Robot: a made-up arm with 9 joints. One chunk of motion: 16 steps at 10 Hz.
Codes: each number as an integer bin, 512 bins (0 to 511) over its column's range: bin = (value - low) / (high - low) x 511, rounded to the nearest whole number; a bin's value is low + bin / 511 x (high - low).
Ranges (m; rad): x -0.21..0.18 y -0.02..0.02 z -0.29..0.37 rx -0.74..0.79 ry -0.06..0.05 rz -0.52..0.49
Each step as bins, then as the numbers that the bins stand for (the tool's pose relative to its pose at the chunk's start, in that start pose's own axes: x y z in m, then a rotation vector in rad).
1 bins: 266 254 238 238 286 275
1 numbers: -0.0070 -0.0001 0.0174 -0.0274 0.0016 0.0235
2 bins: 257 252 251 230 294 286
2 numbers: -0.0139 -0.0003 0.0342 -0.0514 0.0033 0.0453
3 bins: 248 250 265 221 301 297
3 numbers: -0.0207 -0.0004 0.0523 -0.0783 0.0048 0.0670
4 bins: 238 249 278 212 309 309
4 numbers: -0.0284 -0.0005 0.0691 -0.1052 0.0065 0.0907
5 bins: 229 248 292 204 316 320
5 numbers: -0.0352 -0.0006 0.0871 -0.1292 0.0080 0.1125
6 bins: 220 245 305 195 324 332
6 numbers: -0.0421 -0.0008 0.1039 -0.1561 0.0097 0.1362
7 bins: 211 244 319 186 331 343
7 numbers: -0.0490 -0.0009 0.1220 -0.1831 0.0113 0.1579
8 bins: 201 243 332 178 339 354
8 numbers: -0.0566 -0.0010 0.1388 -0.2070 0.0130 0.1797
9 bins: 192 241 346 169 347 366
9 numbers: -0.0635 -0.0011 0.1569 -0.2340 0.0147 0.2034
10 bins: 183 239 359 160 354 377
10 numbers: -0.0703 -0.0013 0.1737 -0.2609 0.0162 0.2251
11 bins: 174 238 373 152 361 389
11 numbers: -0.0772 -0.0014 0.1918 -0.2849 0.0177 0.2489
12 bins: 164 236 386 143 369 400
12 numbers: -0.0848 -0.0015 0.2086 -0.3118 0.0194 0.2706
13 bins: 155 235 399 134 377 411
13 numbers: -0.0917 -0.0016 0.2253 -0.3388 0.0212 0.2923
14 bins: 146 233 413 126 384 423
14 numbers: -0.0986 -0.0018 0.2434 -0.3627 0.0227 0.3161
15 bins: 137 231 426 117 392 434
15 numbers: -0.1054 -0.0019 0.2602 -0.3897 0.0244 0.3378
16 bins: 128 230 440 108 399 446
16 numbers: -0.1123 -0.0020 0.2783 -0.4166 0.0259 0.3615
